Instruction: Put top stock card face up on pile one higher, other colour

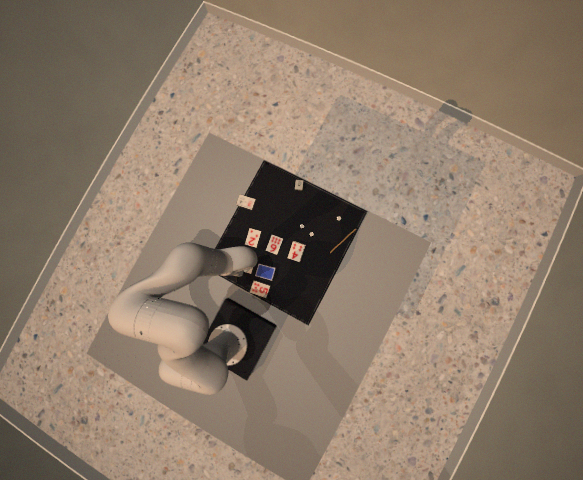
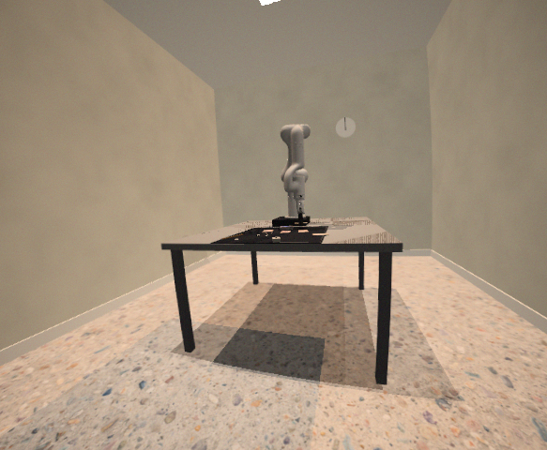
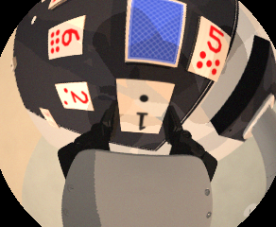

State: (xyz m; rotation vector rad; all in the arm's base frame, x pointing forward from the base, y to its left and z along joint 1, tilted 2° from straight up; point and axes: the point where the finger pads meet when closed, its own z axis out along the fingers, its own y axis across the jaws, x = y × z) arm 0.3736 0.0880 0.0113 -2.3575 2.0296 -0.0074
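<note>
The red 5 card lies 11 cm to the right of my hand, 8 cm behind it and 5 cm below it. From my hand the other things lie so: black card cloth: 20 cm ahead, 13 cm to the right, 7 cm below; then thin wooden stick: 39 cm to the right, 31 cm ahead, 5 cm below; then small block: 48 cm ahead, 8 cm to the right, 4 cm below.
</note>
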